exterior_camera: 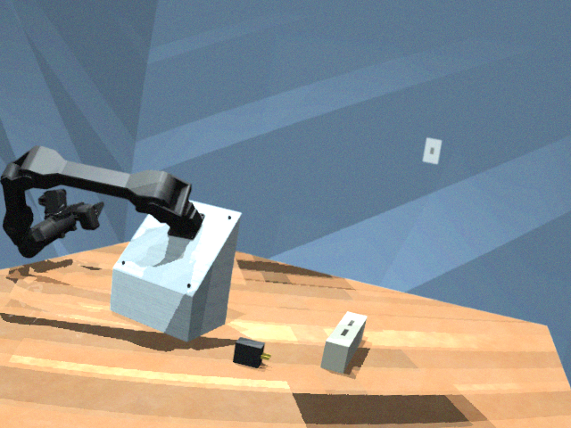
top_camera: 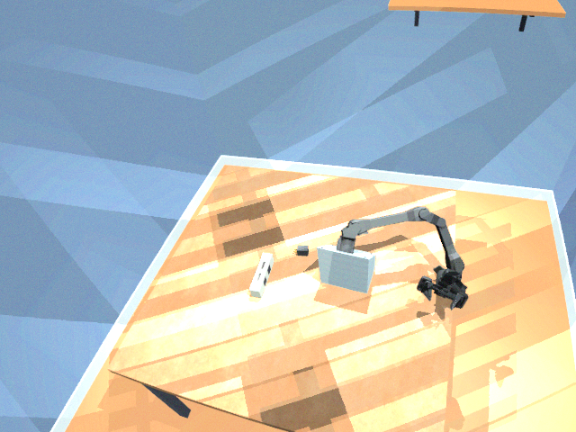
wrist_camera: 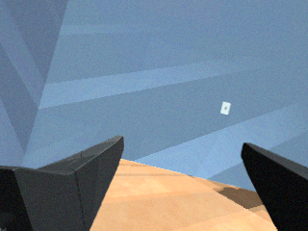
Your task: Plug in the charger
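Now: gripper tip 62 cm short of the two-prong charger, 24 cm to the left of it and 14 cm above it.
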